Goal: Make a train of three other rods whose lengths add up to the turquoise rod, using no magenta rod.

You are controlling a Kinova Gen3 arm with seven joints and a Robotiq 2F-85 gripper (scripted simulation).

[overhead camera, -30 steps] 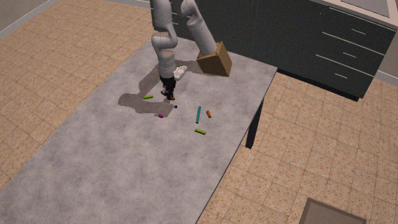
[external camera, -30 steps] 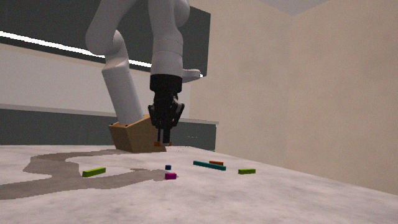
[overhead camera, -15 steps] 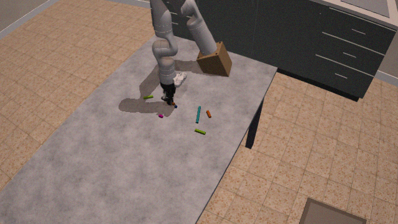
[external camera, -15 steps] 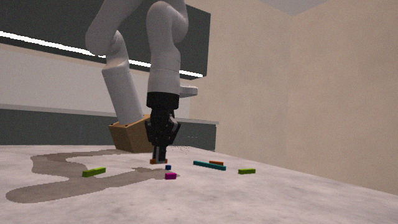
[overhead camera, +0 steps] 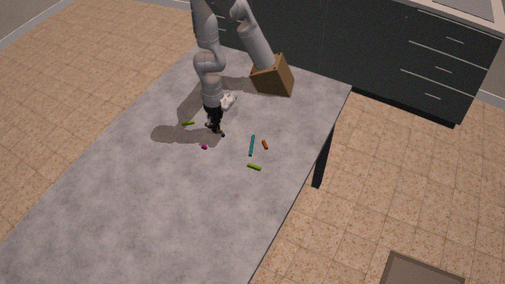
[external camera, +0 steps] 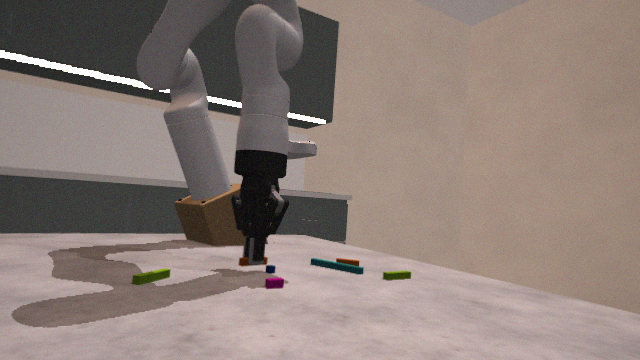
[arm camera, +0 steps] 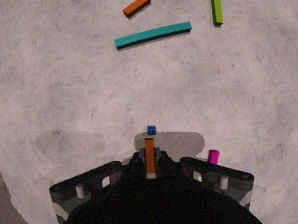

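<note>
The blue rod lies 3 cm to the left of my hand and 3 cm below it. From my hand the other things lie so: turquoise rod (2 cm ahead, 15 cm to the left, 3 cm below); magenta rod (8 cm ahead, 2 cm to the right, 3 cm below).
</note>
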